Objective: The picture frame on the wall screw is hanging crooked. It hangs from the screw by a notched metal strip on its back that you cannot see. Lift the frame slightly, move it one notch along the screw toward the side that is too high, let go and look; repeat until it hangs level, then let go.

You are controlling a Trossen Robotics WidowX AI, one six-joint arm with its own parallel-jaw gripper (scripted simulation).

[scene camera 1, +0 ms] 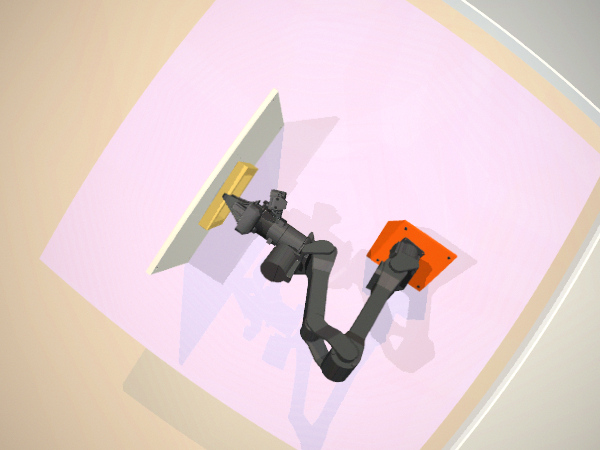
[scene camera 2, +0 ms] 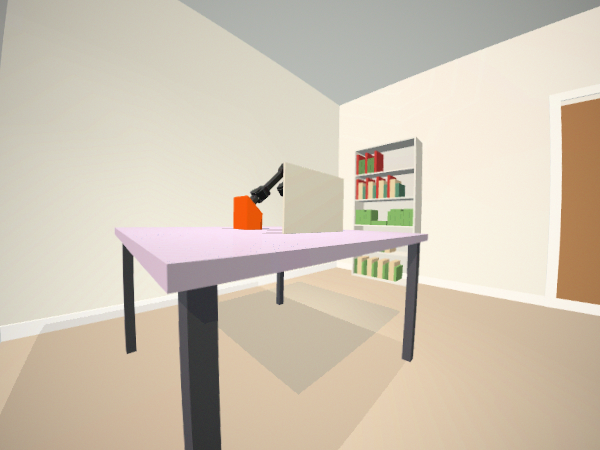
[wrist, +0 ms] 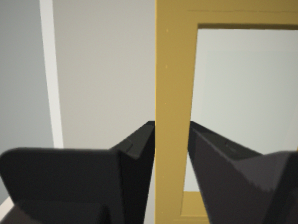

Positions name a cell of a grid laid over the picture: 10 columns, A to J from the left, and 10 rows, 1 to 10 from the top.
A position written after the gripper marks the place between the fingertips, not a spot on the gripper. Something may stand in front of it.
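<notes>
The gripper (scene camera 1: D5), which also appears in the wrist view (wrist: F6), holds a picture frame (scene camera 1: D5). The picture frame (wrist: H4) is visible in the wrist view as well. A wall panel (wrist: D3) is part of the scene too, and scene camera 2 does not show the picture frame, which is hidden by the wall panel.
</notes>
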